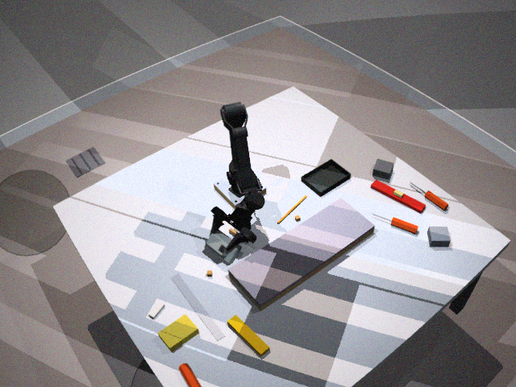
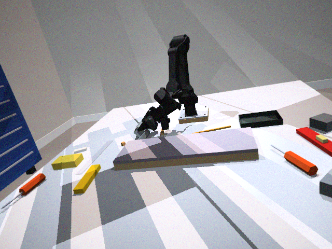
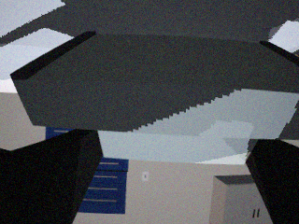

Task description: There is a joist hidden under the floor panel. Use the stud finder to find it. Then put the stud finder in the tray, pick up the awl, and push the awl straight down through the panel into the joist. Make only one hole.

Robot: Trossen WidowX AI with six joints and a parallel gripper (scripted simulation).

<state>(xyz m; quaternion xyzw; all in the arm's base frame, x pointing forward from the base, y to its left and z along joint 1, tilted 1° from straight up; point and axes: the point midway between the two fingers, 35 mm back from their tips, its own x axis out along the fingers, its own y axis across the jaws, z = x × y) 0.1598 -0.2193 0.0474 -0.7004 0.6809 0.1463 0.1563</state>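
Now: the stud finder 2 cm ahead of my gripper tip and 1 cm below it. Also, from my gripper tip: awl: 10 cm to the left, 5 cm below, 2 cm ahead; yellow block: 31 cm to the right, 15 cm ahead, 5 cm below; pencil: 33 cm to the left, 6 cm below, 4 cm ahead.
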